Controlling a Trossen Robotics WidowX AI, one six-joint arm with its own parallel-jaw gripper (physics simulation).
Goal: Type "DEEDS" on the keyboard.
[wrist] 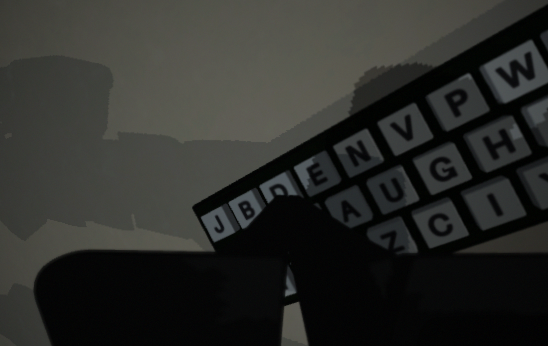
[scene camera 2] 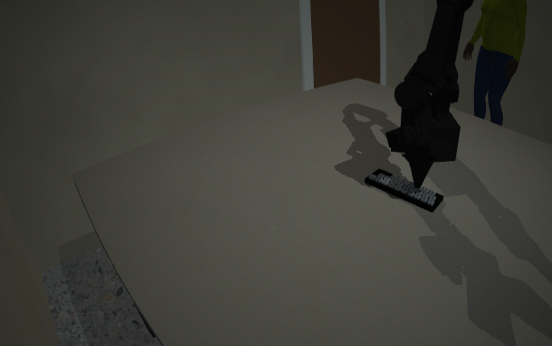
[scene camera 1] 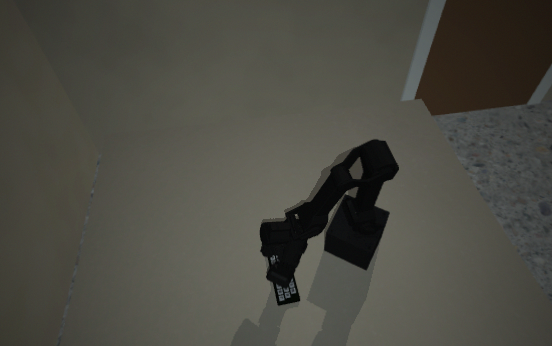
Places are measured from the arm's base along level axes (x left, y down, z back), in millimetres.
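Where they show: gripper, fingertip midpoint: (wrist: pixel 286 206) (scene camera 2: pixel 417 188); arm's base, origin of the base link: (scene camera 2: pixel 438 113) (scene camera 1: pixel 365 226).
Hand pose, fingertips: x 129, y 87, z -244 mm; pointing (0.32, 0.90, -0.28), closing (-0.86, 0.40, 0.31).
Each offset is from my fingertips to the top centre of the thing. Level surfaces: height alone.
The black keyboard @(dx -41, dy +14, dz +4 mm) (scene camera 1: pixel 287 295) (scene camera 2: pixel 400 188) (wrist: pixel 442 169) with light keys lies slanted on the table. My gripper (scene camera 2: pixel 418 186) (wrist: pixel 286 206) is shut and empty, pointing down at the keyboard. In the wrist view its dark tip overlaps the lower part of the D key @(dx +7, dy +14, dz -3 mm) (wrist: pixel 279 187); whether it touches the key I cannot tell. The E key @(dx -10, dy +14, dz -7 mm) (wrist: pixel 318 174) is just right of the tip, partly in shadow. The B key @(dx +25, dy +14, dz +1 mm) (wrist: pixel 245 210) and J key @(dx +43, dy +14, dz +5 mm) (wrist: pixel 218 224) are to the left. The fingers hide part of the lower rows; the S key cannot be made out.
The keyboard lies on a wide beige table @(dy +30 mm) (scene camera 1: pixel 175 215) (scene camera 2: pixel 225 225). The arm's dark base block (scene camera 1: pixel 352 240) stands beside the keyboard. Arm shadows fall across the table and some keys. A person (scene camera 2: pixel 502 30) stands beyond the table near a brown door (scene camera 2: pixel 345 40).
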